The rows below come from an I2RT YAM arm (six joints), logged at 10 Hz.
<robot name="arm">
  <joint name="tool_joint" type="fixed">
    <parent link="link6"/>
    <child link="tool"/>
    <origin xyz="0 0 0" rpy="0 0 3.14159"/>
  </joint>
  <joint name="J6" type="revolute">
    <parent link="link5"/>
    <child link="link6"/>
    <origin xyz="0.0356 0 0.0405" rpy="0 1.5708 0"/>
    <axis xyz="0 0 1"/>
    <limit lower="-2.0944" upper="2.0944"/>
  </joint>
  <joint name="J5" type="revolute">
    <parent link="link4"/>
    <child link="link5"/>
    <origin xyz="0.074 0.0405 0.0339" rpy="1.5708 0 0"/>
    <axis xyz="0 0 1"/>
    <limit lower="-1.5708" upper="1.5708"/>
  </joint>
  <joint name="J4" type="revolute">
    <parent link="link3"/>
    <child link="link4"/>
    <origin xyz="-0.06 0.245 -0.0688" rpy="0 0 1.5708"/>
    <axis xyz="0 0 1"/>
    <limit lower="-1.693" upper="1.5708"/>
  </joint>
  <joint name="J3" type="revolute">
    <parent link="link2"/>
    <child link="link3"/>
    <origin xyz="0 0.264 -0.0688" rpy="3.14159 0 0"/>
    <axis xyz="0 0 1"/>
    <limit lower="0" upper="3.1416"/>
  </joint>
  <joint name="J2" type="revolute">
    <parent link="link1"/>
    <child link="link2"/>
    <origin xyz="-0.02 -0.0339 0.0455" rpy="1.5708 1.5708 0"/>
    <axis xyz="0 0 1"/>
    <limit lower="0" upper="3.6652"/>
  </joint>
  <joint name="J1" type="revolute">
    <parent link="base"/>
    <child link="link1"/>
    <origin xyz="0 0 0.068" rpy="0 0 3.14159"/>
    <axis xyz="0 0 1"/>
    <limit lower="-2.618" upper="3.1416"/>
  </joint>
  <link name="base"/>
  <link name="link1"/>
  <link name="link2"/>
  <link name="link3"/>
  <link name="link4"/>
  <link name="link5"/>
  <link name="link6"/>
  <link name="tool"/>
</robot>
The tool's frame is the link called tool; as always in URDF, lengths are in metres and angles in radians.
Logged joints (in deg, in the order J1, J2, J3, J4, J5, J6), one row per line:
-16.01, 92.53, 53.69, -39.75, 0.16, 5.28
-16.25, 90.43, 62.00, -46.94, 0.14, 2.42
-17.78, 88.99, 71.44, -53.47, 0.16, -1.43
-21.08, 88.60, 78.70, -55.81, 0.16, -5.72
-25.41, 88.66, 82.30, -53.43, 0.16, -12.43
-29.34, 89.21, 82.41, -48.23, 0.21, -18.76
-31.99, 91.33, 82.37, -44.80, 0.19, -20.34
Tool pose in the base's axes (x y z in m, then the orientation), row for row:
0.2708, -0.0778, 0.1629, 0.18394, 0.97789, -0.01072, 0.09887
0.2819, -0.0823, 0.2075, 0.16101, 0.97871, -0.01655, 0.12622
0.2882, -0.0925, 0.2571, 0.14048, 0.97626, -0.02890, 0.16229
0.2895, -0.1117, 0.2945, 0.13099, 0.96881, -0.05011, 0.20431
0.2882, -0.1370, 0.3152, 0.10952, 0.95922, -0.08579, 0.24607
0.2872, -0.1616, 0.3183, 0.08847, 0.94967, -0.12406, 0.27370
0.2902, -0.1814, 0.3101, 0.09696, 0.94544, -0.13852, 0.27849
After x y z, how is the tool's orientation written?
As a quaternion, x y z w.
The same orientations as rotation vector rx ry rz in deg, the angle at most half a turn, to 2 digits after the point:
31.17, 165.74, -1.82
26.86, 163.28, -2.76
22.97, 159.61, -4.72
20.93, 154.81, -8.01
17.12, 149.94, -13.41
13.63, 146.36, -19.12
14.91, 145.35, -21.30

